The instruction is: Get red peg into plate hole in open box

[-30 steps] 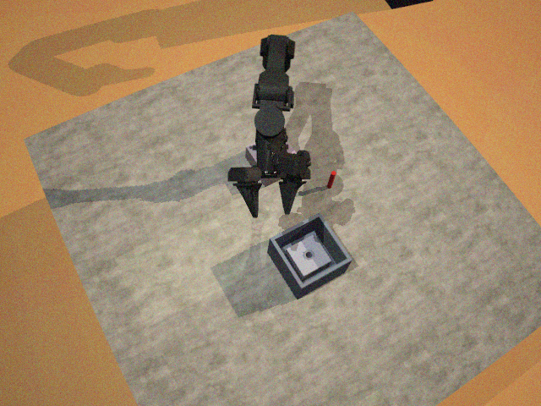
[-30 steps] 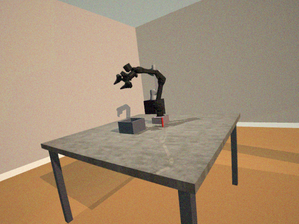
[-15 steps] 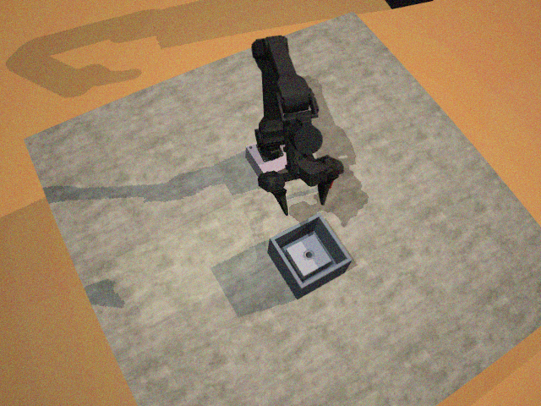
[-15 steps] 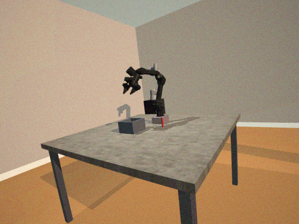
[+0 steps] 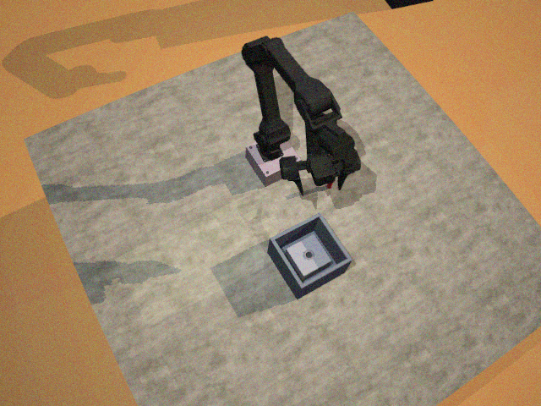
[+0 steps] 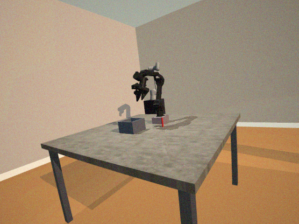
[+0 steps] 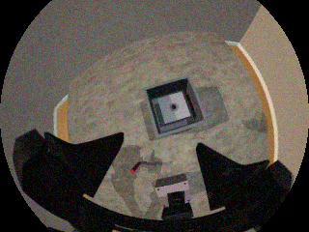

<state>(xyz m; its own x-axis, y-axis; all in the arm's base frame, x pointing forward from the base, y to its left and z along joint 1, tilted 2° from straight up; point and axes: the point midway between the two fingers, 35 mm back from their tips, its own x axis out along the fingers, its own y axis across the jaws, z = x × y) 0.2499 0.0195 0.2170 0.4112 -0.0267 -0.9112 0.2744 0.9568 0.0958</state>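
Now: gripper tip 120 mm past the red peg, 130 mm to the right of it and 210 mm above it. Also, from my gripper tip: light plate (80 mm ahead, 40 mm to the right, 200 mm below); grey box (80 mm ahead, 40 mm to the right, 220 mm below).
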